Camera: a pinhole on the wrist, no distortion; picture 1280 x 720 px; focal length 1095.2 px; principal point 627.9 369.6 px. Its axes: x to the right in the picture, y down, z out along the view. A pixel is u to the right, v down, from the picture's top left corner.
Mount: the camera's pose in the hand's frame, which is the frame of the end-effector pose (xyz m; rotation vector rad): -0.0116 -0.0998 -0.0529 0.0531 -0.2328 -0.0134
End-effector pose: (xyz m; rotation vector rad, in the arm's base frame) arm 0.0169 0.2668 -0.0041 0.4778 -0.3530 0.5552
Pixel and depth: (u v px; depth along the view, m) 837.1 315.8 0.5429
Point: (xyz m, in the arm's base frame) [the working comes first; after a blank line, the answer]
In the camera's frame: 0.1037 -0.0267 0.5429

-0.0164 -0.1231 0.3418
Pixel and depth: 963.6 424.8 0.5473
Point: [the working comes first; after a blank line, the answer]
In the camera's frame: 0.1678 0.0276 0.5473

-0.0019 -0.0695 0.4049
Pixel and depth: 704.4 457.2 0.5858
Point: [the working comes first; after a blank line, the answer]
In the camera's frame: 0.0409 0.0469 0.5858

-0.1201 -0.1146 0.3609
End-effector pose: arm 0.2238 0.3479 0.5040 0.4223 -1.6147 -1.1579
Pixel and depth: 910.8 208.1 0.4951
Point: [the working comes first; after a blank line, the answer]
In the camera's frame: 0.1279 -0.0730 0.4951

-0.2306 0.4680 0.3457
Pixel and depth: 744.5 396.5 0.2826
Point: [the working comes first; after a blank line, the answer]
In the camera's frame: 0.0301 0.0069 0.2826

0.0104 0.4402 0.3933
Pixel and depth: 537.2 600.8 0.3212
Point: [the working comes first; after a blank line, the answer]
In the camera's frame: -0.0266 0.0678 0.3212

0.0265 0.5290 0.4099
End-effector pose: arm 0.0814 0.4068 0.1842 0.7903 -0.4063 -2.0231
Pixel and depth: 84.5 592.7 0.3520
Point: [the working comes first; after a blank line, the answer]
In the camera's frame: -0.1747 0.0717 0.3520

-0.0122 0.6457 0.4463
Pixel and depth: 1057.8 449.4 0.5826
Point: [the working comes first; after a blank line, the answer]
In the camera's frame: 0.2287 0.0425 0.5826

-0.3872 0.3816 0.5260
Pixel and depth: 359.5 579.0 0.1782
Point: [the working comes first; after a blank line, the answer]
In the camera's frame: -0.0437 0.0341 0.1782

-0.0031 0.5247 0.2618
